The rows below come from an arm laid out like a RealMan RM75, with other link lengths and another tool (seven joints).
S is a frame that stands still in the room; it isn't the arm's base.
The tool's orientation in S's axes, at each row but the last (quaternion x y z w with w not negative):
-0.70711, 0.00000, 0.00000, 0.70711
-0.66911, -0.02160, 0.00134, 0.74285
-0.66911, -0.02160, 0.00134, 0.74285
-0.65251, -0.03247, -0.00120, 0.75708
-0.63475, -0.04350, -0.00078, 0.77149
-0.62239, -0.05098, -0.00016, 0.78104
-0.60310, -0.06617, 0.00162, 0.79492
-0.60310, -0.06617, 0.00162, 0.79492
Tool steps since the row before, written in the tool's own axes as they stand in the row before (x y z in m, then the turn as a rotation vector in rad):
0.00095, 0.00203, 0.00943, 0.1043, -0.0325, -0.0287
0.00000, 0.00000, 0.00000, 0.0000, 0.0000, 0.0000
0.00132, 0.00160, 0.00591, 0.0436, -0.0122, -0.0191
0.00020, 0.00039, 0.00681, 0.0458, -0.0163, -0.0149
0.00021, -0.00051, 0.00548, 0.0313, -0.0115, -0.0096
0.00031, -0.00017, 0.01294, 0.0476, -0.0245, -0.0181
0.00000, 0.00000, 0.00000, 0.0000, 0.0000, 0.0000
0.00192, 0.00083, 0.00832, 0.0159, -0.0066, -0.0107
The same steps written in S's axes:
0.00095, 0.00943, -0.00203, 0.1043, -0.0287, 0.0325
0.00000, 0.00000, 0.00000, 0.0000, 0.0000, 0.0000
0.00116, 0.00608, -0.00094, 0.0439, -0.0189, 0.0115
-0.00011, 0.00679, 0.00062, 0.0457, -0.0153, 0.0162
-0.00018, 0.00528, 0.00156, 0.0312, -0.0099, 0.0116
-0.00073, 0.01256, 0.00304, 0.0472, -0.0201, 0.0236
0.00000, 0.00000, 0.00000, 0.0000, 0.0000, 0.0000
0.00108, 0.00836, 0.00160, 0.0164, -0.0107, 0.0051

